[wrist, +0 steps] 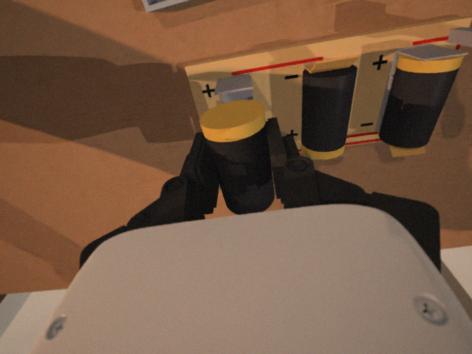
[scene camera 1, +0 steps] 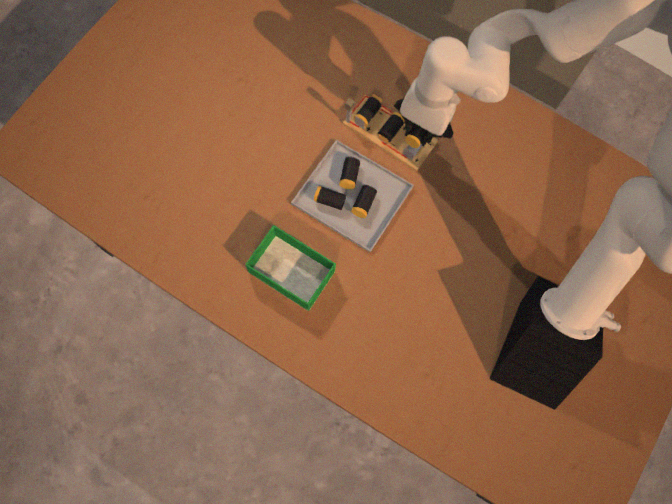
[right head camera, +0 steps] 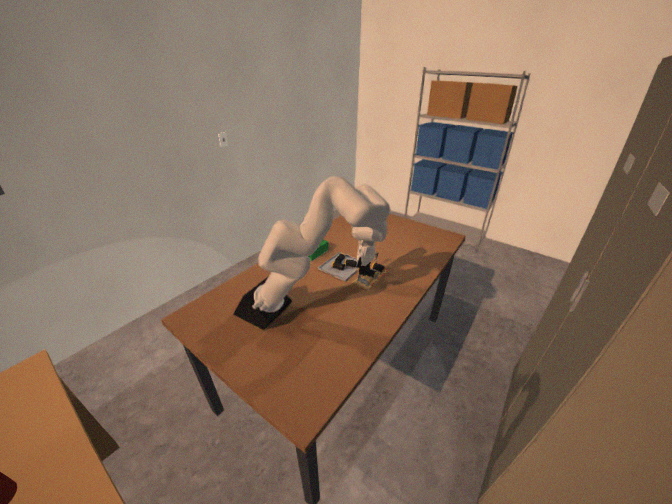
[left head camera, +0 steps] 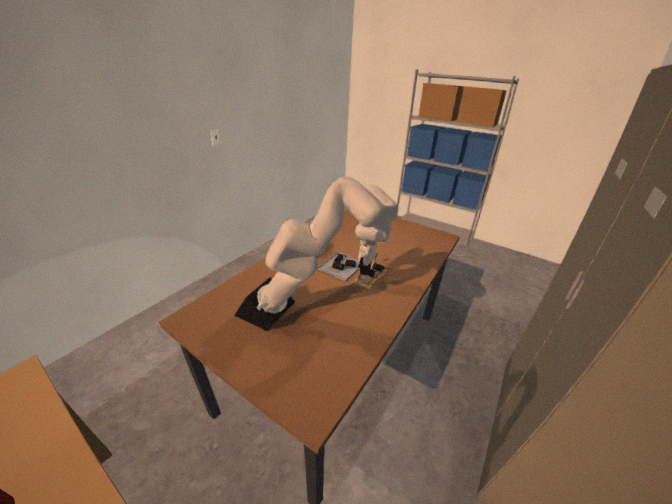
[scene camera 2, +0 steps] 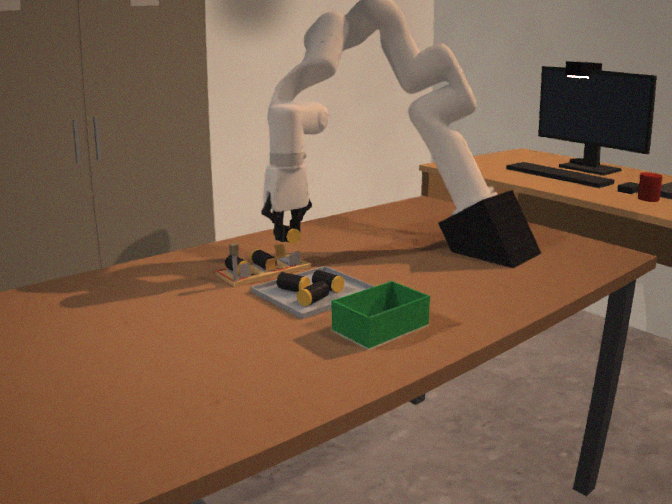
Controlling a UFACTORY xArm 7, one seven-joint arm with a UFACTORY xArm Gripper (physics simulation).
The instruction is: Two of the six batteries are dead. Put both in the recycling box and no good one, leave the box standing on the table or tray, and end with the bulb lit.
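Observation:
My gripper (wrist: 240, 145) (scene camera 2: 286, 230) is shut on a black battery with a yellow end (wrist: 239, 170) (scene camera 2: 293, 235) and holds it above the holder board's end slot. Two batteries (wrist: 329, 110) (wrist: 420, 100) sit in the other slots of the holder board (wrist: 280, 55) (scene camera 1: 379, 142) (scene camera 2: 244, 281). The bulb post (scene camera 2: 234, 260) stands at the board's far end and its bulb shows no light. Three batteries (scene camera 1: 350, 172) (scene camera 1: 330, 197) (scene camera 1: 364, 201) lie on the grey tray (scene camera 1: 379, 230) (scene camera 2: 271, 301). The green recycling box (scene camera 1: 290, 295) (scene camera 2: 379, 322) stands upright on the table; no battery shows inside it in scene camera 1.
The tray lies between the holder board and the green box. The arm's black base block (scene camera 1: 548, 358) (scene camera 2: 488, 233) stands on the table (scene camera 1: 162, 162). A desk with a monitor (scene camera 2: 596, 108) and a red mug (scene camera 2: 649, 187) stands behind. A shelf rack (left head camera: 410, 116) stands against the wall.

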